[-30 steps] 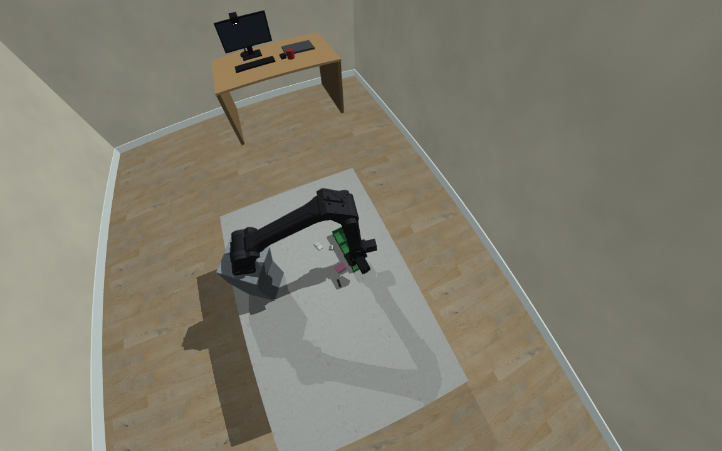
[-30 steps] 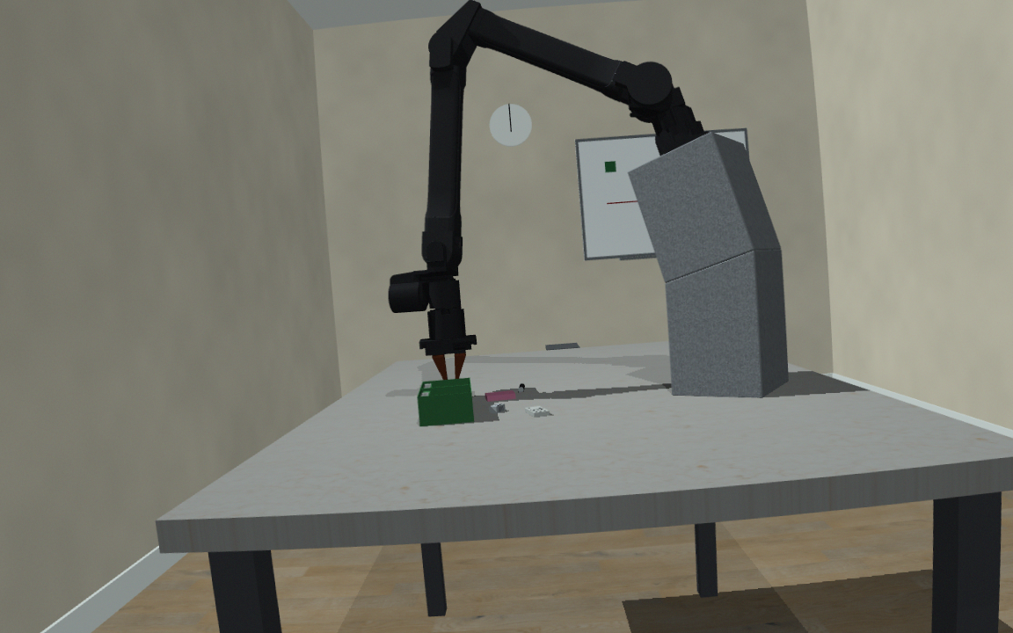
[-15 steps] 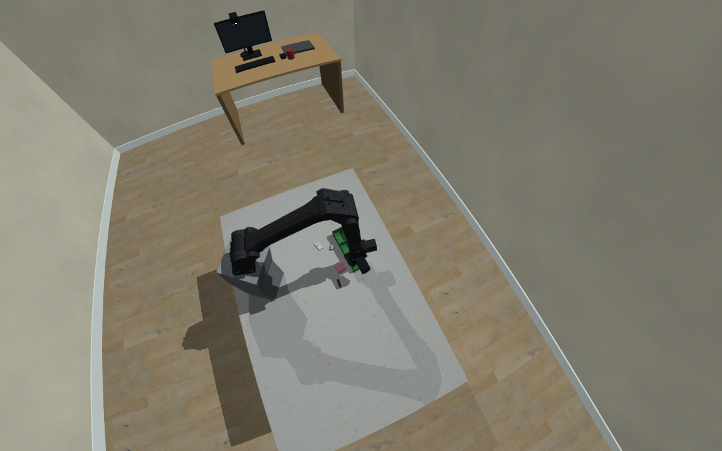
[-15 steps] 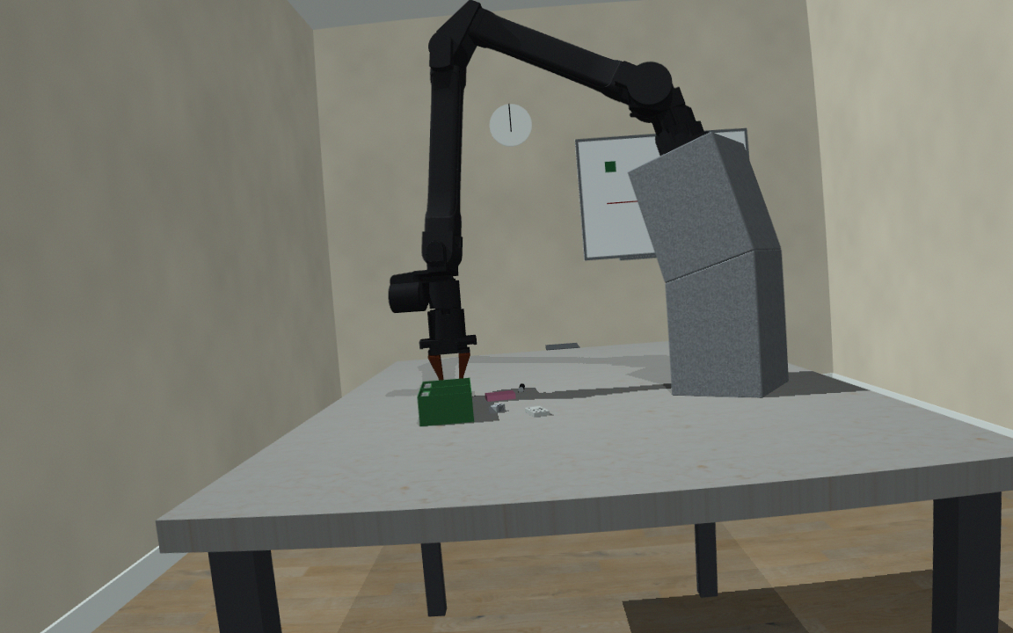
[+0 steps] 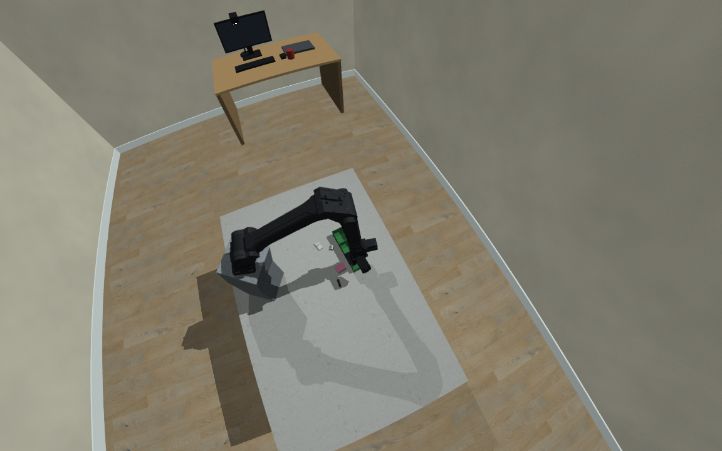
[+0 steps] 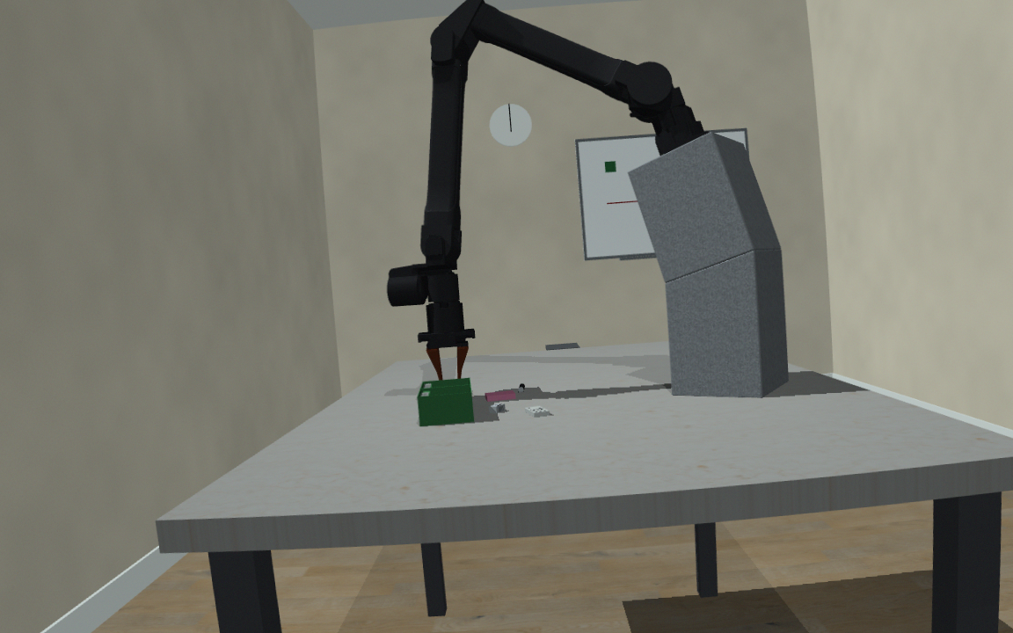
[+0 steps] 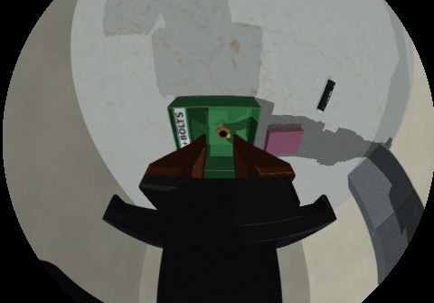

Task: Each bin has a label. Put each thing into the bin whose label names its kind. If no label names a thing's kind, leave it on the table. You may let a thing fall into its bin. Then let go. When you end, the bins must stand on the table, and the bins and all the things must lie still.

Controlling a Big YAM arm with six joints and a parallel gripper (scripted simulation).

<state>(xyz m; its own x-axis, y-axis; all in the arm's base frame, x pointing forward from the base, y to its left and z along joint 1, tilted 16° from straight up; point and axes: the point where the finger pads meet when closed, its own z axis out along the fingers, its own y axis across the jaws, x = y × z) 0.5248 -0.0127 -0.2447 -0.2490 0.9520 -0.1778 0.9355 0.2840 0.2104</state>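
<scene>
Right now the brass nut is 3 cm below my hand. Round my hand: grey-white piece (12 cm to the left, 11 cm behind, 3 cm below); then pink eraser (9 cm behind, 3 cm below); then black battery (12 cm behind, 8 cm to the right, 3 cm below).
</scene>
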